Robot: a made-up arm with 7 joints. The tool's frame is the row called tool.
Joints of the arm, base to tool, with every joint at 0 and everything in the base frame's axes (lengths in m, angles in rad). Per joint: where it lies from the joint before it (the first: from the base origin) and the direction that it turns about. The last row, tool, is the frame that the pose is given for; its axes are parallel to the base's.
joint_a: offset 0.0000 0.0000 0.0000 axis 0 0.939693 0.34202
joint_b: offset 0.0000 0.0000 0.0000 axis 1 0 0
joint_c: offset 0.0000 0.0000 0.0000 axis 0 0 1
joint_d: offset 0.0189 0.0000 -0.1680 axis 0 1 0
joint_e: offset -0.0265 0.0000 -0.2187 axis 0 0 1
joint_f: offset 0.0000 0.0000 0.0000 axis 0 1 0
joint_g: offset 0.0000 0.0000 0.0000 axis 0 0 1
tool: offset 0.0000 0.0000 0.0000
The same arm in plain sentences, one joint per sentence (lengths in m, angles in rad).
The arm has seven revolute joints in a row. What follows holds with every joint at zero, and every direction is one of the base frame's. Joint 1 sits at the same point as the base frame's origin and rotates about the direction (0, 0.9397, 0.342). Joint 2 sits at the same point as joint 1 and rotates about +x. Joint 3 sits at the same point as joint 2 and rotates about +z. Joint 4 sits 0.0189 m along +x and 0.168 m along -z from joint 3 and rotates about +y. Joint 5 sits 0.0265 m along -x and 0.2187 m along -z from joint 4 and rotates about +z. Joint 6 sits at the same point as joint 5 and rotates about +y. Joint 7 sits at the same point as joint 6 and rotates about +z. The tool frame, which is the frame that the pose is given for, sits at the same point as joint 7; its axes are parallel to the base frame's.
